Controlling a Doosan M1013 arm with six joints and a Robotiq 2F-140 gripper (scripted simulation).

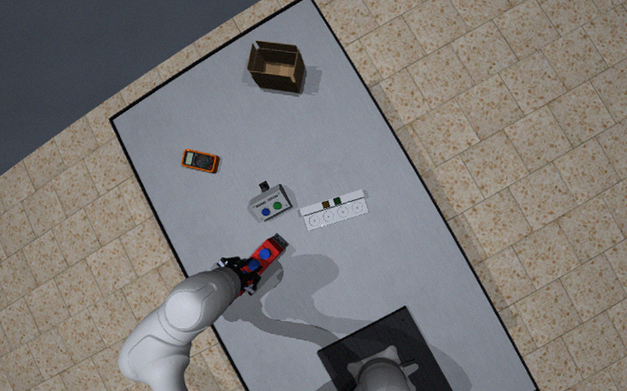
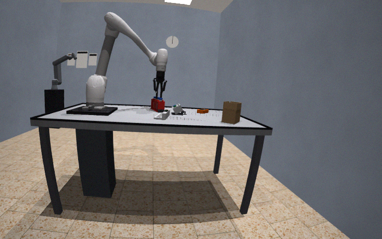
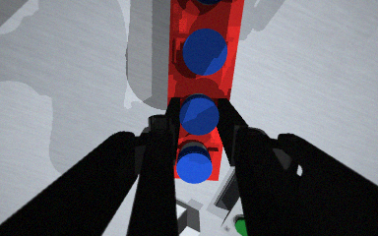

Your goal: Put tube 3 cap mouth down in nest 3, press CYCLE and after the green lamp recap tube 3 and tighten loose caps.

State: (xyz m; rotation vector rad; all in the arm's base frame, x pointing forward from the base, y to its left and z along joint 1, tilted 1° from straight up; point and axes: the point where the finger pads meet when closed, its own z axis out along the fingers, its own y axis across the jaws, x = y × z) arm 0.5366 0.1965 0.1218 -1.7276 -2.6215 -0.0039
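Right now my hand is 3 cm above the blue cap. Also, from my hand: key housing 16 cm ahead, 12 cm to the right, 9 cm below; then green ready key 14 cm ahead, 14 cm to the right, 8 cm below; then blue cycle key 14 cm ahead, 10 cm to the right, 8 cm below.
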